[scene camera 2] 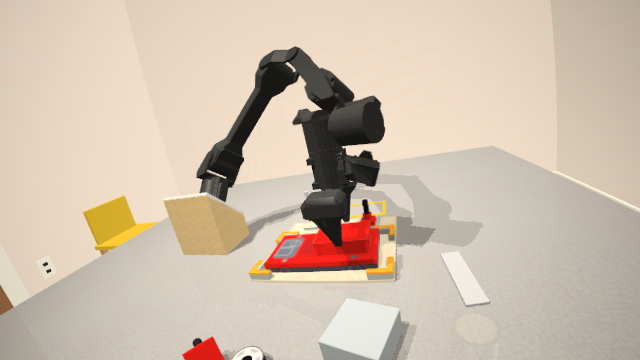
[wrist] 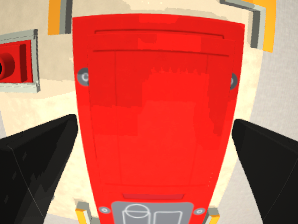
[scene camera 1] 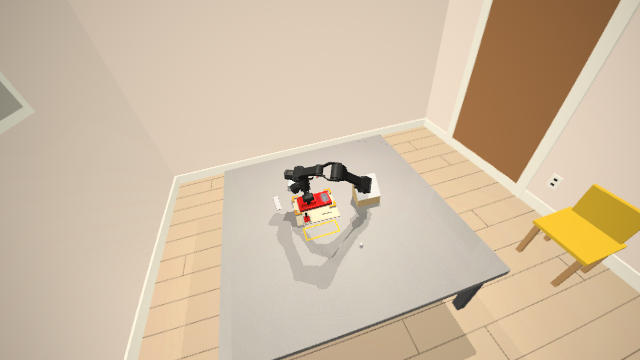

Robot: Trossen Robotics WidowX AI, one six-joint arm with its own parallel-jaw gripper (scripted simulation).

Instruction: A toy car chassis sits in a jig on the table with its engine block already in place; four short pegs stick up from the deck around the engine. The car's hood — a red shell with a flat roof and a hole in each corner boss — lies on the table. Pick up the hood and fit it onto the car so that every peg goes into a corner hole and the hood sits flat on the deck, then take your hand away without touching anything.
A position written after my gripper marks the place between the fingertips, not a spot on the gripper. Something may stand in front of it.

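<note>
My gripper (scene camera 2: 343, 233) is open and holds nothing, and you can see my gripper (wrist: 156, 125) in the wrist view too. There's also a red hood (scene camera 2: 356, 237), and the wrist view shows the hood (wrist: 158, 101) as well.
</note>
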